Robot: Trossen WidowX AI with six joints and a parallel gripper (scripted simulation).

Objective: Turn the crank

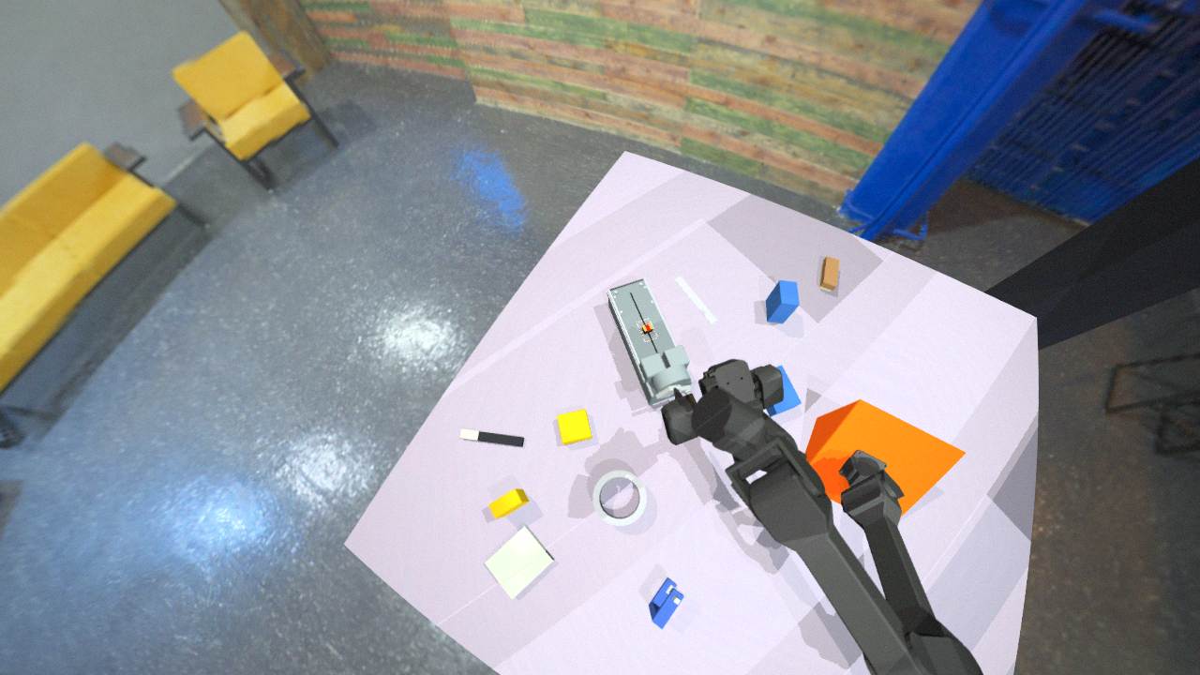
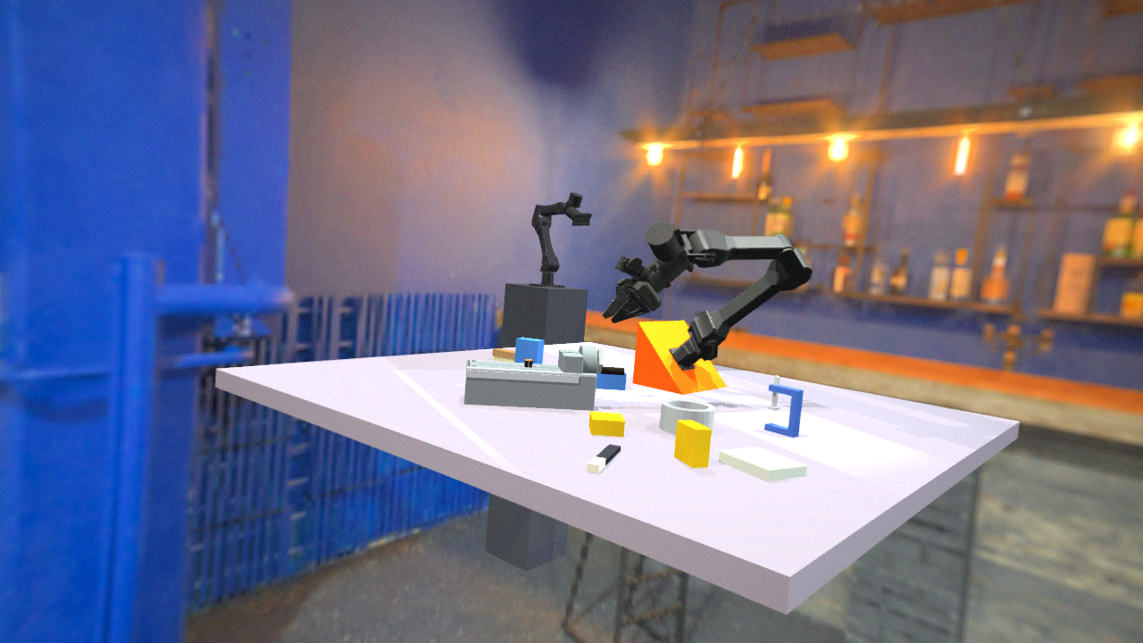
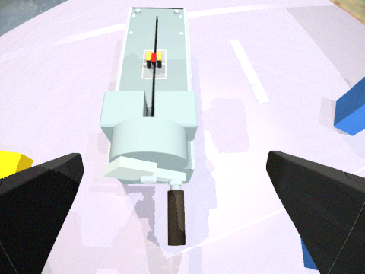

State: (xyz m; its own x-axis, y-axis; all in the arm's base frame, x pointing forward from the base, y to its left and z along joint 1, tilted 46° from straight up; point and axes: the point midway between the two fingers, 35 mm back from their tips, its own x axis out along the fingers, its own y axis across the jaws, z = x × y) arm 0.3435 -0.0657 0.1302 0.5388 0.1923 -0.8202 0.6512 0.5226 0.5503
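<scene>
Right now my gripper tip is 20 mm past the brown crank handle, 10 mm to the right of it and 110 mm above it. From my gripper tip the other things lie so: metal strip 80 mm ahead, 250 mm to the right, 180 mm below; then blue clamp 130 mm behind, 350 mm to the left, 130 mm below; then red pointer 140 mm ahead, 90 mm to the right, 100 mm below.
</scene>
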